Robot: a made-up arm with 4 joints.
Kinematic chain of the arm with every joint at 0, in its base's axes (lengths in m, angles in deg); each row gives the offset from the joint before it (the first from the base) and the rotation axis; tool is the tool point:
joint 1: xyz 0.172 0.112 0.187 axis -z
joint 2: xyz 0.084 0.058 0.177 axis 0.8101 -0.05 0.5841
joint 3: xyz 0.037 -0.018 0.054 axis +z
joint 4: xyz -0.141 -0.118 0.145 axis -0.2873 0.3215 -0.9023
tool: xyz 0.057 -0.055 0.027
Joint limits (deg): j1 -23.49..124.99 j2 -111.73..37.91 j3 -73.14..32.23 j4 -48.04..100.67
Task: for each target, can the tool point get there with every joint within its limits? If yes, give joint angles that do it. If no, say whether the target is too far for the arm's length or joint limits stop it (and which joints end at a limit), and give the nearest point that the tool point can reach.
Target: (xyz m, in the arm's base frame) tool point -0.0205 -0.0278 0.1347
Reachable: no: joint limits stop it (at a limit: joint 2) | nearest point -0.0620 -0.0580 0.4441 | short by 0.314 m
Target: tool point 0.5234 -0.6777 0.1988
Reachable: no: too far | nearest point 0.3543 -0.2352 0.2542 | short by 0.477 m
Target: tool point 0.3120 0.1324 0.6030
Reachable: yes | joints 113.78 -31.29 -39.86 20.91
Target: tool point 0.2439 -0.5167 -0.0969
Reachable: no: too far | nearest point 0.3041 -0.2405 0.2050 | short by 0.414 m
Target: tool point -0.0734 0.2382 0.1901
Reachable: no: joint limits stop it (at a limit: joint 1, joint 2) | nearest point -0.0912 0.1906 0.4497 | short by 0.265 m
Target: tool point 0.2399 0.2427 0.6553
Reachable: yes | joints 53.92 -48.33 -5.05 72.53
